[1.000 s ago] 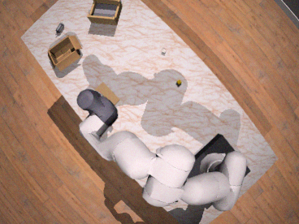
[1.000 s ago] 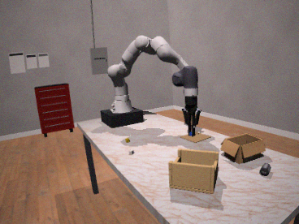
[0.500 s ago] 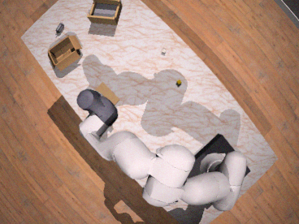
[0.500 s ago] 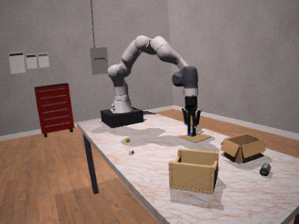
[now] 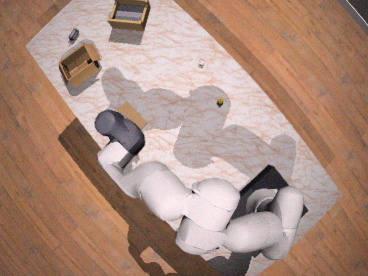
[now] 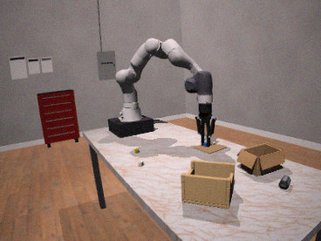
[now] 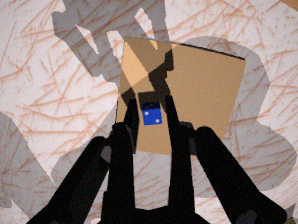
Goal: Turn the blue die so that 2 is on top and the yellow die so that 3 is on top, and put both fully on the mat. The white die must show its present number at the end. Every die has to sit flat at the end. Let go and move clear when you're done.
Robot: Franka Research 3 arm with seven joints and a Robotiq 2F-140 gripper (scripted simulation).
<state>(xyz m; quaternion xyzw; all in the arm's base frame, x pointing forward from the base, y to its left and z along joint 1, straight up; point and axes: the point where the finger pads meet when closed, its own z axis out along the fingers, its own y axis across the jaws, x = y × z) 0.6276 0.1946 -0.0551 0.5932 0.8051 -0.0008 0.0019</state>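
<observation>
My hand is 30 mm above the blue die. The rest, counted from my hand: yellow die: 180 mm behind, 360 mm to the right, 30 mm below; then cardboard box: 400 mm ahead, 10 mm to the right; then tan mat: 30 mm ahead, 10 mm to the left, 40 mm below.
</observation>
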